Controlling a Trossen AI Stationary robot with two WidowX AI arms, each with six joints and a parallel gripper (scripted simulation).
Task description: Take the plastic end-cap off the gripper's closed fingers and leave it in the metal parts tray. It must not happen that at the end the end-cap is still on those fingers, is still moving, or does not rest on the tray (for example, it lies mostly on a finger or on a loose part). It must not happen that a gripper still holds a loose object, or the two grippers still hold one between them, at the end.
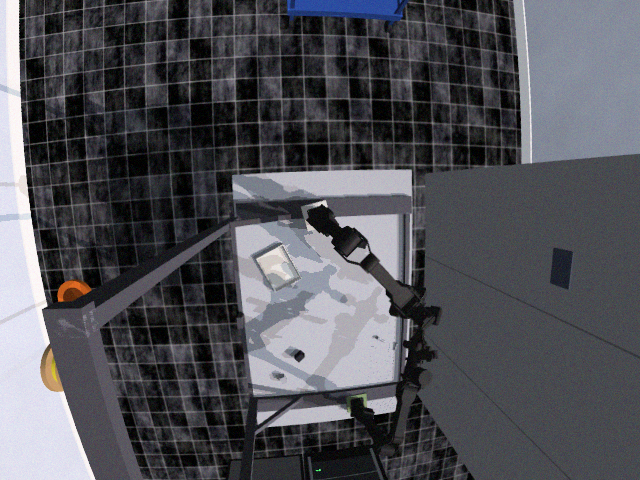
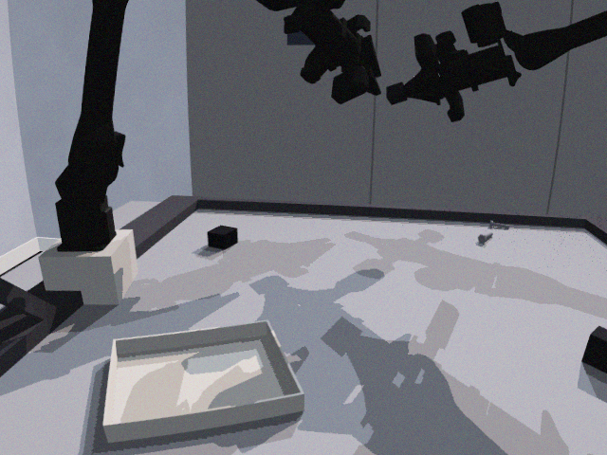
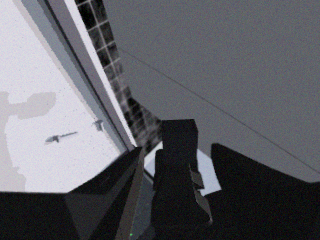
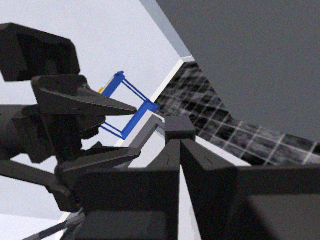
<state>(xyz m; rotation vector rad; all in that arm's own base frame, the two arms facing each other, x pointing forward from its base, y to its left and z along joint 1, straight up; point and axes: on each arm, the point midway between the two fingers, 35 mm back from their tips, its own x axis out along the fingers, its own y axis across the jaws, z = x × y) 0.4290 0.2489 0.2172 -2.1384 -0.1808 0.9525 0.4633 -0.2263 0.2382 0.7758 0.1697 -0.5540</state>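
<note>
My left hand is 3 cm short of the black plastic end-cap, 6 cm to the left of it and 3 cm above it. From my left hand the other things lie so: metal part 10 cm behind, 21 cm to the right, 28 cm below; then metal parts tray 46 cm behind, 23 cm to the left, 28 cm below.
Right now my right hand is 30 mm to the right of the black plastic end-cap, 20 mm short of it and 10 mm above it. Also, from my right hand: metal part (260 mm below, 120 mm to the right, 110 mm behind); then metal parts tray (470 mm behind, 320 mm to the left, 260 mm below).
</note>
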